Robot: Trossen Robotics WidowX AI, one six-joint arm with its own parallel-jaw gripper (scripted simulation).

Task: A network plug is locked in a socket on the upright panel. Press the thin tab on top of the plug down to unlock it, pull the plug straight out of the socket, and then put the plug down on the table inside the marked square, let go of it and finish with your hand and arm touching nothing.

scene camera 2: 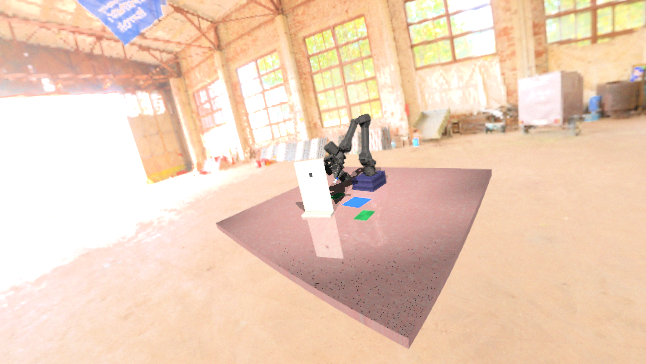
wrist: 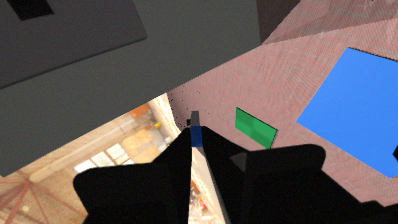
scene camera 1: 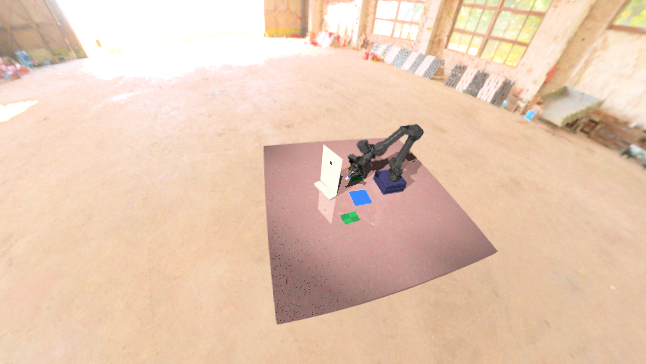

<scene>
A white upright panel [scene camera 2: 311,174] is 112 cm from the lens.
</scene>
